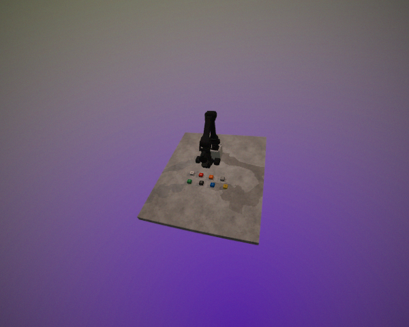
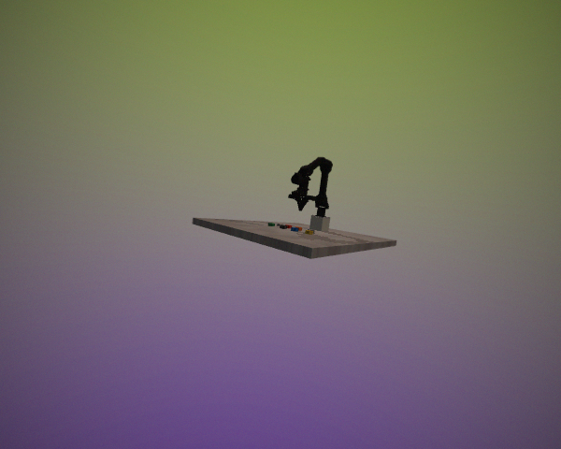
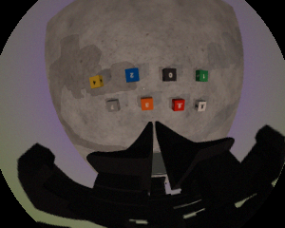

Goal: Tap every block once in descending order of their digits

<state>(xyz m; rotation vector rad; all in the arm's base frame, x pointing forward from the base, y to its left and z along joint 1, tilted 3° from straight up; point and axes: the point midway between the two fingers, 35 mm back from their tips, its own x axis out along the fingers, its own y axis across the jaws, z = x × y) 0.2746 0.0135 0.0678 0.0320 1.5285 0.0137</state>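
Now: gripper tip 110 mm above the orange block. Also, from my gripper tip: red block: 110 mm below, 90 mm to the right, 10 mm behind; black block: 110 mm below, 70 mm ahead, 60 mm to the right; blue block: 110 mm below, 80 mm ahead, 30 mm to the left.
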